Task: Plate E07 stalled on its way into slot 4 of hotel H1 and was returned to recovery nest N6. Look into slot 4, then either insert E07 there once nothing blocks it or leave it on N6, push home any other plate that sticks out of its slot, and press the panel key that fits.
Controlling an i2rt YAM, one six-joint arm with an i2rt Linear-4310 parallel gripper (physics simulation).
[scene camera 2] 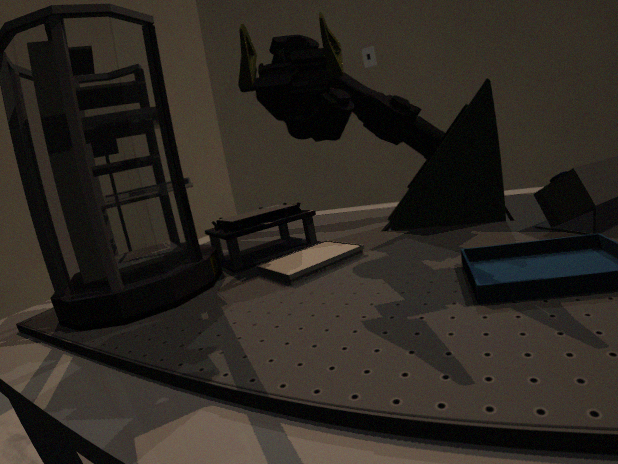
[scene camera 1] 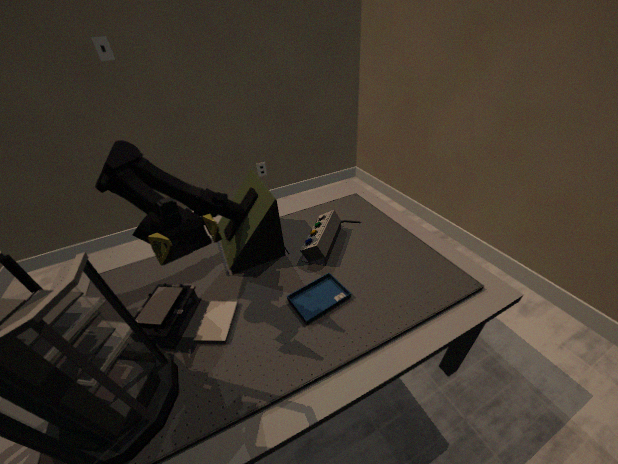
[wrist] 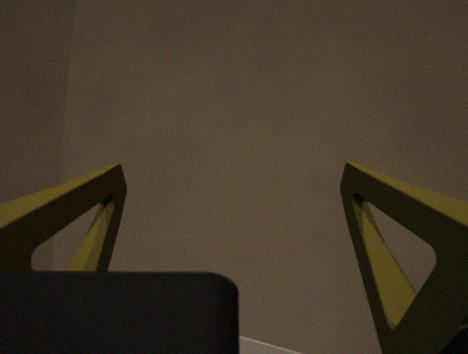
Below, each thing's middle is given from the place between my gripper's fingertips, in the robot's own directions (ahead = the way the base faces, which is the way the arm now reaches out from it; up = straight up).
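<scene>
Blue tray (scene camera 2: pixel 566 266) 31 cm below my hand, 25 cm to the left of it, 3 cm ahead of it. Slotted rack (scene camera 2: pixel 95 147), from my hand: 28 cm to the right, 12 cm below, 8 cm ahead.
</scene>
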